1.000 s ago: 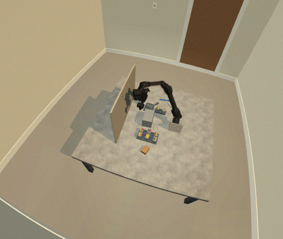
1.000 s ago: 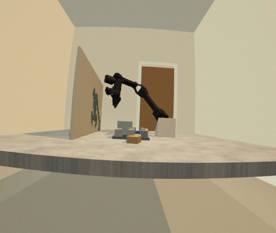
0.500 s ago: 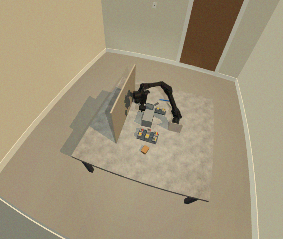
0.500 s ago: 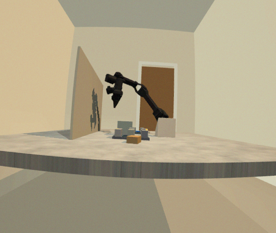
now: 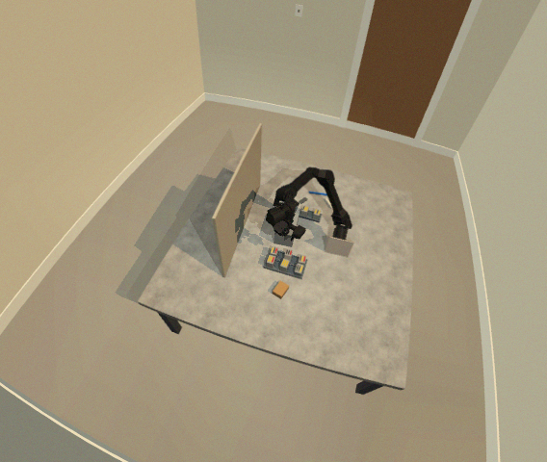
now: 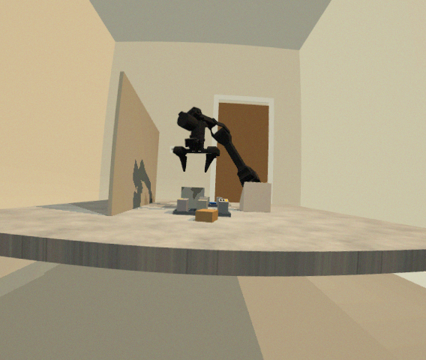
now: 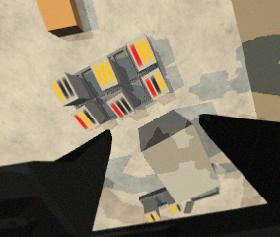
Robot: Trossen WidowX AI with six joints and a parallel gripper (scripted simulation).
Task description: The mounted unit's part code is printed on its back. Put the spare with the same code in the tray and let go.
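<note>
The grey spare lies 4 cm behind my gripper tip, 1 cm to the left of it and 11 cm below it. From my gripper tip the other things lie so: dock (6 cm behind, 32 cm to the right, 15 cm below); grey mounted unit (2 cm ahead, 13 cm to the right, 11 cm below); tall tan panel (26 cm ahead, 10 cm to the right, 6 cm above).
</note>
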